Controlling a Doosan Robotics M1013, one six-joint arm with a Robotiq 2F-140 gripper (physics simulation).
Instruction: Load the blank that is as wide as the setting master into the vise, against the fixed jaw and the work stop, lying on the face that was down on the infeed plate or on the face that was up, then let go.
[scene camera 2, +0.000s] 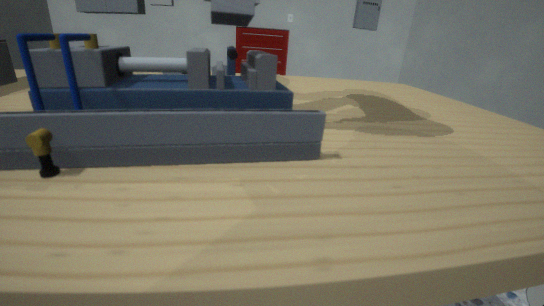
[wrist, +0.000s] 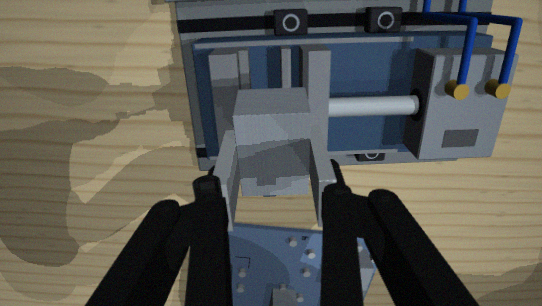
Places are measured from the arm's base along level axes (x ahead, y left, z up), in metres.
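Pixels of known places: gripper, fingertip midpoint: (scene camera 2: 231, 2) (wrist: 273, 146).
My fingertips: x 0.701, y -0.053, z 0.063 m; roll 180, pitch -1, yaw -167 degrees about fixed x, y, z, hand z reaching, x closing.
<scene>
Behind a point stands the place of what it marks.
My gripper (wrist: 273, 146) {x 0.701, y -0.053, z 0.063 m} is shut on a grey rectangular blank (wrist: 272, 125) {x 0.706, y -0.075, z 0.084 m} (scene camera 2: 232, 11) {x 0.707, y -0.087, z 0.050 m}, with one pad on each side of it. The blank is held well above the vise. In the wrist view it covers the near part of the gap between the jaws. The grey fixed jaw (wrist: 221, 80) (scene camera 2: 264, 71) {x 0.743, y -0.097, z -0.005 m} is at the left in the wrist view. The moving jaw (wrist: 319, 85) (scene camera 2: 198, 69) {x 0.678, y -0.111, z -0.005 m} is on the white rod (wrist: 372, 106) {x 0.620, y -0.074, z 0.001 m} (scene camera 2: 152, 64) {x 0.617, y -0.080, z -0.006 m}. A thin upright plate (wrist: 286, 67) {x 0.695, y -0.092, z -0.005 m} (scene camera 2: 220, 76) {x 0.699, y -0.106, z -0.012 m} stands between the jaws. I cannot tell which part is the work stop.
The cylinder block (wrist: 462, 120) {x 0.544, y -0.078, z 0.011 m} (scene camera 2: 75, 65) {x 0.563, y -0.129, z -0.003 m} carries brass fittings and tall blue pipes (wrist: 467, 50) {x 0.573, y -0.133, z 0.025 m} (scene camera 2: 70, 70) {x 0.577, y -0.154, z -0.004 m}. Black clamps (wrist: 290, 22) {x 0.695, y -0.123, z -0.047 m} (wrist: 384, 20) {x 0.613, y -0.140, z -0.047 m} sit along the vise base. A long grey bar (scene camera 2: 165, 130) {x 0.662, y -0.165, z -0.051 m} stands in front in the scene view. The blue pegged plate (wrist: 270, 245) {x 0.665, y 0.158, z -0.077 m} lies at the wrist view's bottom.
</scene>
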